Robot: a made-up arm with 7 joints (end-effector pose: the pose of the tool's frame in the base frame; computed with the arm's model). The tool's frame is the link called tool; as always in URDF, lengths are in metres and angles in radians. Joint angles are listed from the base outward.
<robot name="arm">
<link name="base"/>
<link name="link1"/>
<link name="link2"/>
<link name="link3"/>
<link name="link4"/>
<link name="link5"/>
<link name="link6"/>
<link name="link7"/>
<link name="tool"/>
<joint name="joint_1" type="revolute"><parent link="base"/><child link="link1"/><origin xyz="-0.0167 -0.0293 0.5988" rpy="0 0 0"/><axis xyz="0 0 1"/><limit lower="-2.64" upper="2.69"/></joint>
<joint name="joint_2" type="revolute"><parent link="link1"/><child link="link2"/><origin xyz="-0.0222 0.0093 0.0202" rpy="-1.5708 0 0"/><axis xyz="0 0 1"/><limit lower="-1.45" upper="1.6"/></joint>
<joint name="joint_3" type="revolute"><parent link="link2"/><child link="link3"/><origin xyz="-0.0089 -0.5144 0.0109" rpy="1.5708 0 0"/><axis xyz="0 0 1"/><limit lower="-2.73" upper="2.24"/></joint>
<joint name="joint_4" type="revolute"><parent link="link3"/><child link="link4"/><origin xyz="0.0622 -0.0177 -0.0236" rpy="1.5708 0 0"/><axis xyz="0 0 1"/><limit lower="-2.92" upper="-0.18"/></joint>
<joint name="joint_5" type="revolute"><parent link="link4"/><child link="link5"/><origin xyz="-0.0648 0.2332 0.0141" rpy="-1.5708 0 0"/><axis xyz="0 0 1"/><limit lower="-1.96" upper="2.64"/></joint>
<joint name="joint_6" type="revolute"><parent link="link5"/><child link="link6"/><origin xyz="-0.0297 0.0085 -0.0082" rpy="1.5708 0 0"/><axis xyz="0 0 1"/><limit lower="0.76" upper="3.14"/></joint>
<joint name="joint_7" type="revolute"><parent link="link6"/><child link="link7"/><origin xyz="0.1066 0.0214 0.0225" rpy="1.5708 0 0"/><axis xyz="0 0 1"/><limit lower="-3.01" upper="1.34"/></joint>
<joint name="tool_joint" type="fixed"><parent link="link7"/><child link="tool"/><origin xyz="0.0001 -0.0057 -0.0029" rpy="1.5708 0 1.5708"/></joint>
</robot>
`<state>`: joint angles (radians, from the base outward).
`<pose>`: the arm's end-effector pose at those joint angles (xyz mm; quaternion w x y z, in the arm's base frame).
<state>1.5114 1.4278 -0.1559 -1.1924 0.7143 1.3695 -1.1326</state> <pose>118.7 668.6 405.3 0.3382 -0.7505 0.2023 0.5305</pose>
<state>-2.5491 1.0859 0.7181 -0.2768 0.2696 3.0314 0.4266</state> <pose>-591.6 -314.4 977.8 0.2115 -0.5470 0.2846 0.7583</pose>
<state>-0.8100 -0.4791 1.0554 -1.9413 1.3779 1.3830 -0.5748</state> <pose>219.4 200.7 1111.9 0.7950 -0.3446 0.4992 0.0104</pose>
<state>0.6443 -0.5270 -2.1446 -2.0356 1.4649 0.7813 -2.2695</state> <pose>-169.8 -495.0 848.9 0.8296 0.2822 -0.3048 -0.3732</pose>
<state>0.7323 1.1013 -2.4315 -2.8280 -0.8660 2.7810 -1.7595</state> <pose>254.6 -73.2 930.6 0.1504 -0.8725 0.4635 0.0348</pose>
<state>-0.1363 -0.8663 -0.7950 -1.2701 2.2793 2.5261 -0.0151</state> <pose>-407.7 -278.2 1069.7 0.6397 0.7650 0.0564 0.0482</pose>
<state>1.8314 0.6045 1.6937 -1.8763 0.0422 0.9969 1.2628</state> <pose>-476.4 73.2 990.6 0.3569 -0.7428 -0.5660 0.0243</pose>
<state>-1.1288 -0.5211 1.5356 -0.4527 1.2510 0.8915 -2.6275</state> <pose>-22.3 413.8 1320.2 0.3018 -0.1353 -0.7359 0.5907</pose>
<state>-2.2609 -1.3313 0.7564 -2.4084 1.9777 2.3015 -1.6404</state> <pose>210.0 87.5 947.0 0.2838 -0.2614 -0.0499 -0.9212</pose>
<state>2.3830 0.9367 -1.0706 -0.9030 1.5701 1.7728 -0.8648</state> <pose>-252.6 574.8 1026.6 0.7756 -0.4034 -0.0566 0.4823</pose>
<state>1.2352 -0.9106 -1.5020 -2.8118 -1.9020 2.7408 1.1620</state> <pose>62.7 -233.4 869.1 0.7293 -0.2994 0.3263 -0.5215</pose>
